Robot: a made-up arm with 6 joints. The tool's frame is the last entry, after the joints. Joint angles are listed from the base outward. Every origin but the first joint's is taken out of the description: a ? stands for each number. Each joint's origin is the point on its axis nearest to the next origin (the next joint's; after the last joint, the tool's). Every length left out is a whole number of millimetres.
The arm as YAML. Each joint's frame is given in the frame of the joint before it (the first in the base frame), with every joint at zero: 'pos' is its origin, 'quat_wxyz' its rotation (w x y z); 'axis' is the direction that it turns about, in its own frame. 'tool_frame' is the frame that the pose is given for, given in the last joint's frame.
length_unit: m
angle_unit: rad
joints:
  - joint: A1
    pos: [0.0, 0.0, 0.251]
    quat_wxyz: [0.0, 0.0, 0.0, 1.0]
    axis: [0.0, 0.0, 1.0]
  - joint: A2
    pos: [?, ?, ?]
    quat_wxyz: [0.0, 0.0, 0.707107, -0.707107]
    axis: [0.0, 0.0, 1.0]
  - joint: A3
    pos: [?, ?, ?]
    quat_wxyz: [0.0, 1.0, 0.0, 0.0]
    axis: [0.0, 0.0, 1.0]
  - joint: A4
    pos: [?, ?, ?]
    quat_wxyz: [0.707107, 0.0, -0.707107, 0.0]
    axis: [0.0, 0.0, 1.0]
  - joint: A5
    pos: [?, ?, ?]
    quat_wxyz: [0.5, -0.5, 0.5, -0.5]
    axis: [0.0, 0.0, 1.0]
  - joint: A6
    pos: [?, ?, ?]
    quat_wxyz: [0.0, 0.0, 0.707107, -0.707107]
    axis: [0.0, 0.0, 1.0]
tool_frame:
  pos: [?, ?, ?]
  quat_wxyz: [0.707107, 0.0, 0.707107, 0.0]
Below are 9 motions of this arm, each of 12 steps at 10 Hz.
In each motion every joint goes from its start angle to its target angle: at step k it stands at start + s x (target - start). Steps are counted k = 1, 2, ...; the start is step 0. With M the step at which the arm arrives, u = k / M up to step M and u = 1 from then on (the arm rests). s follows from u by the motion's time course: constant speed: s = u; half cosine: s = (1 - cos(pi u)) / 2; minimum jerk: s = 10 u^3 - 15 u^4 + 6 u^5.
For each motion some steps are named. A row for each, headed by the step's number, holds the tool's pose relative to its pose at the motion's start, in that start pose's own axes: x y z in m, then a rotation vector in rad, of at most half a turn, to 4 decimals.
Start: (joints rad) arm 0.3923 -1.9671 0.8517 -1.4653 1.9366 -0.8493
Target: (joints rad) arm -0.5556 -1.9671 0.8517 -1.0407 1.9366 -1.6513
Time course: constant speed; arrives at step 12
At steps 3, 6, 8, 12:
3: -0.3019 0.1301 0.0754 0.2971 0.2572 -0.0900
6: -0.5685 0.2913 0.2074 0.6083 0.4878 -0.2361
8: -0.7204 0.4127 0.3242 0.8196 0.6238 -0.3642
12: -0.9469 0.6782 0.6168 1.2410 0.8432 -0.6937

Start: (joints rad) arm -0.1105 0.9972 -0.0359 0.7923 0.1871 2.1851
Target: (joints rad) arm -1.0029 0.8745 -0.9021 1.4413 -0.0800 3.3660
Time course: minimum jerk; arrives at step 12
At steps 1, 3, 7, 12:
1: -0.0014 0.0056 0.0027 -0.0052 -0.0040 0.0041
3: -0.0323 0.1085 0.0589 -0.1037 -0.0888 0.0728
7: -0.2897 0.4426 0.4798 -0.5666 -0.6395 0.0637
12: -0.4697 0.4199 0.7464 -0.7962 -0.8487 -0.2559

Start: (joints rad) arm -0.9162 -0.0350 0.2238 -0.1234 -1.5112 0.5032
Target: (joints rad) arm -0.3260 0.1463 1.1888 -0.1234 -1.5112 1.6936
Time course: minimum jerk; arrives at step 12
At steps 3, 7, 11, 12:
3: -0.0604 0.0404 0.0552 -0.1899 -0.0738 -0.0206
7: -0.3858 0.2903 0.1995 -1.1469 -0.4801 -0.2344
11: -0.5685 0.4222 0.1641 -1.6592 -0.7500 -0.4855
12: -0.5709 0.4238 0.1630 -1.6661 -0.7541 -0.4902

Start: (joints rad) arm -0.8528 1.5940 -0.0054 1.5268 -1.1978 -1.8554
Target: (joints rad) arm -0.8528 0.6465 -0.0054 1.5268 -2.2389 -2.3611
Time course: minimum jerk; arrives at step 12
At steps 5, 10, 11, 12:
5: -0.1461 -0.2610 0.3323 0.4971 -0.1847 -0.2985
10: -0.4355 -0.9316 0.6314 1.3909 -0.3615 -0.8730
11: -0.4494 -0.9684 0.6347 1.4324 -0.3642 -0.9044
12: -0.4517 -0.9745 0.6352 1.4393 -0.3646 -0.9097

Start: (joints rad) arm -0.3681 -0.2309 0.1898 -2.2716 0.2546 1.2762
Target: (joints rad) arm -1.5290 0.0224 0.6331 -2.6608 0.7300 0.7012
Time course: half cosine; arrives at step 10
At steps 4, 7, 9, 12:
4: 0.1221 -0.0828 0.2786 0.2527 -0.4186 -0.2355
7: 0.0964 -0.1784 0.6956 0.5822 -1.0198 -0.3306
9: 0.0231 -0.2003 0.8596 0.7049 -1.2690 -0.2972
12: 0.0106 -0.2021 0.8808 0.7206 -1.3024 -0.2895

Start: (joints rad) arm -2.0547 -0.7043 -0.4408 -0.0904 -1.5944 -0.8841
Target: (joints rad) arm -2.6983 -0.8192 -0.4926 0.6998 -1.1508 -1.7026
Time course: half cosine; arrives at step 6
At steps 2, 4, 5, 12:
2: -0.0645 -0.0800 -0.0002 0.3512 -0.2745 -0.0315
4: -0.1809 -0.1968 -0.0652 0.9442 -0.8507 -0.0481
5: -0.2153 -0.2204 -0.1022 1.1093 -1.0717 -0.0425
12: -0.2265 -0.2263 -0.1165 1.1612 -1.1536 -0.0394

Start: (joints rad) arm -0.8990 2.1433 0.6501 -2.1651 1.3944 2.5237
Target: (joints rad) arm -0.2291 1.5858 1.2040 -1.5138 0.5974 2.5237
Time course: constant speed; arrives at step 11
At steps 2, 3, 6, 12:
2: -0.1746 -0.1148 0.0648 0.0994 -0.3738 -0.0674
3: -0.2769 -0.1682 0.0793 0.1363 -0.5625 -0.1053
6: -0.6253 -0.3045 0.0386 0.2019 -1.1270 -0.2360
12: -1.2178 -0.4387 -0.3388 0.2026 -2.0227 -0.5197

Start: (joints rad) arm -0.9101 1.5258 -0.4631 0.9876 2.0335 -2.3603
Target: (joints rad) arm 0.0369 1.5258 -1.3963 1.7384 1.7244 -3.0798
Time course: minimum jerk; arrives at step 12
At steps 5, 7, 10, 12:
5: -0.0274 -0.2283 -0.2174 0.6493 -0.0772 -0.5783
7: -0.1301 -0.3123 -0.4563 1.1658 -0.3036 -1.0785
10: -0.2392 -0.2736 -0.7162 1.6095 -0.7058 -1.5329
12: -0.2489 -0.2625 -0.7463 1.6537 -0.7637 -1.5787

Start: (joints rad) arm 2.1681 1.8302 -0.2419 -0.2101 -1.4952 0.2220
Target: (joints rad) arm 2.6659 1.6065 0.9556 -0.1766 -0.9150 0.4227
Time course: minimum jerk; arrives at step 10
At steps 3, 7, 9, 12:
3: -0.2145 0.0891 -0.0142 -0.0600 -0.2999 -0.1534
7: -0.7455 0.8369 -0.4451 -0.5519 -1.4361 -0.8535
9: -0.7352 1.0461 -0.6012 -0.7217 -1.6759 -1.0032
12: -0.7330 1.0575 -0.6102 -0.7318 -1.6890 -1.0110

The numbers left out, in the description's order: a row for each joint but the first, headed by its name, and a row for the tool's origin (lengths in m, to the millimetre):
A2: 0.0 0.0 0.0
A3: 0.0 -0.774 0.0
A4: 0.933 0.0 0.0
A5: 0.23 0.0 0.0
A6: 0.0 0.0 0.0
tool: 0.0 0.0 0.0

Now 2 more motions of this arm.
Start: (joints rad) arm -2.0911 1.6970 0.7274 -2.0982 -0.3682 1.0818
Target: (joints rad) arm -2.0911 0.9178 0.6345 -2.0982 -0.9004 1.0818
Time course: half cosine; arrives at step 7
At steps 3, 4, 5, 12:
3: -0.0958 0.3680 0.1763 -0.1052 -0.0222 0.3972
4: -0.1976 0.5691 0.2540 -0.1854 -0.0285 0.6187
5: -0.3157 0.7389 0.3074 -0.2703 -0.0303 0.8134
12: -0.4466 0.8852 0.3425 -0.3611 -0.0286 0.9910

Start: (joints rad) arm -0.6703 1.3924 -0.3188 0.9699 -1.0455 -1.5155
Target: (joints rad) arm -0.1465 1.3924 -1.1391 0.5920 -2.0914 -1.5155
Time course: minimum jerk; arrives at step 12
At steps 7, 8, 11, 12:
7: 0.1648 -0.1386 -0.4546 -0.3287 0.0414 -1.1297
8: 0.1975 -0.2139 -0.5202 -0.3691 0.0224 -1.3884
11: 0.2337 -0.3481 -0.5957 -0.4044 -0.0153 -1.7859
12: 0.2343 -0.3517 -0.5972 -0.4049 -0.0163 -1.7959

